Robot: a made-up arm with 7 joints. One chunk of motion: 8 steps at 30 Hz.
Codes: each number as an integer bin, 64 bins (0 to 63) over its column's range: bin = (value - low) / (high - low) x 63, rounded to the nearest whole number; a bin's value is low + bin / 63 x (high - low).
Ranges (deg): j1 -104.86..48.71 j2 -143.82..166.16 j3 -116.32..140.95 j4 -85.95..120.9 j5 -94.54..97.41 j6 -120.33..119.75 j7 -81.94..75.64
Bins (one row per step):
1: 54 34 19 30 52 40 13
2: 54 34 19 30 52 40 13
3: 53 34 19 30 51 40 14
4: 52 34 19 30 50 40 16
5: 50 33 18 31 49 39 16
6: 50 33 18 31 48 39 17
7: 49 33 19 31 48 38 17
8: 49 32 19 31 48 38 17
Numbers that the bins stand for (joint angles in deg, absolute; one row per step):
1: 26.77 23.47 -38.73 12.55 63.89 32.10 -49.42
2: 26.77 23.47 -38.73 12.55 63.89 32.10 -49.42
3: 24.33 23.47 -38.73 12.55 60.85 32.10 -46.92
4: 21.90 23.47 -38.73 12.55 57.80 32.10 -41.92
5: 17.02 18.55 -42.81 15.83 54.75 28.29 -41.92
6: 17.02 18.55 -42.81 15.83 51.71 28.29 -39.42
7: 14.58 18.55 -38.73 15.83 51.71 24.48 -39.42
8: 14.58 13.63 -38.73 15.83 51.71 24.48 -39.42

